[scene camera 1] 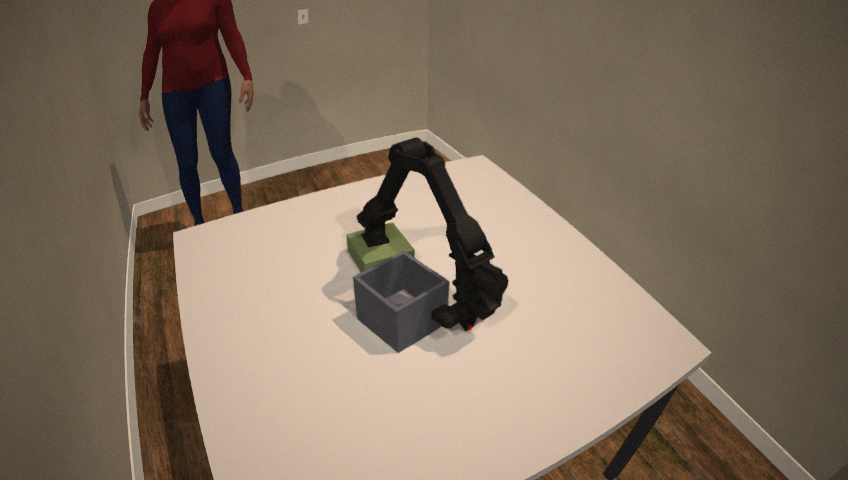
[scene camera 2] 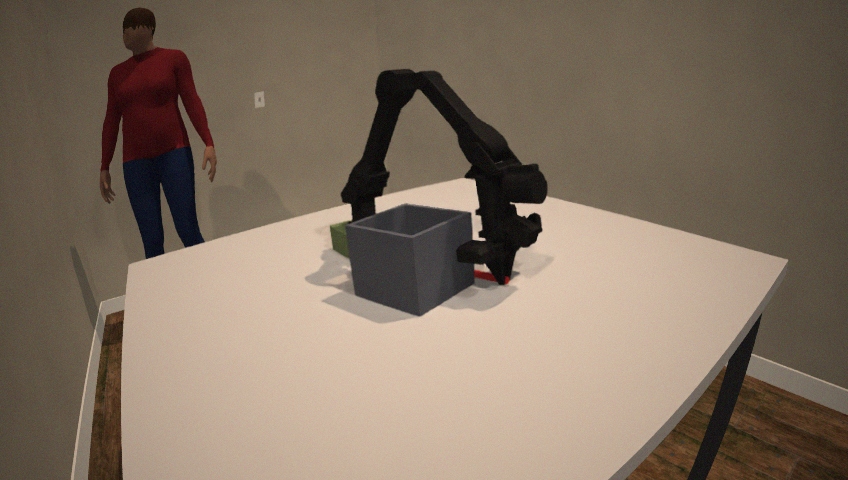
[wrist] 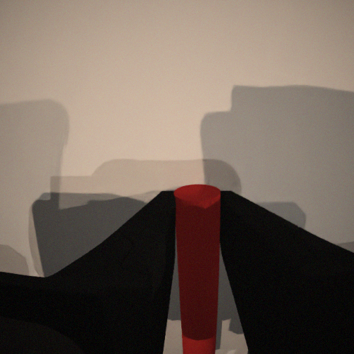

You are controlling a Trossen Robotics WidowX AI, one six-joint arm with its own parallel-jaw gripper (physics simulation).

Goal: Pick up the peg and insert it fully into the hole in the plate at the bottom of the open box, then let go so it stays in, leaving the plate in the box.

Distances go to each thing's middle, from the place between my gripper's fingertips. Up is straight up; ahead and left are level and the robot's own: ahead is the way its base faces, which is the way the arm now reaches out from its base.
Scene:
Now: the dark grey box [scene camera 2: 404, 258] 9 cm behind my hand, 14 cm to the right of it and 7 cm above it.

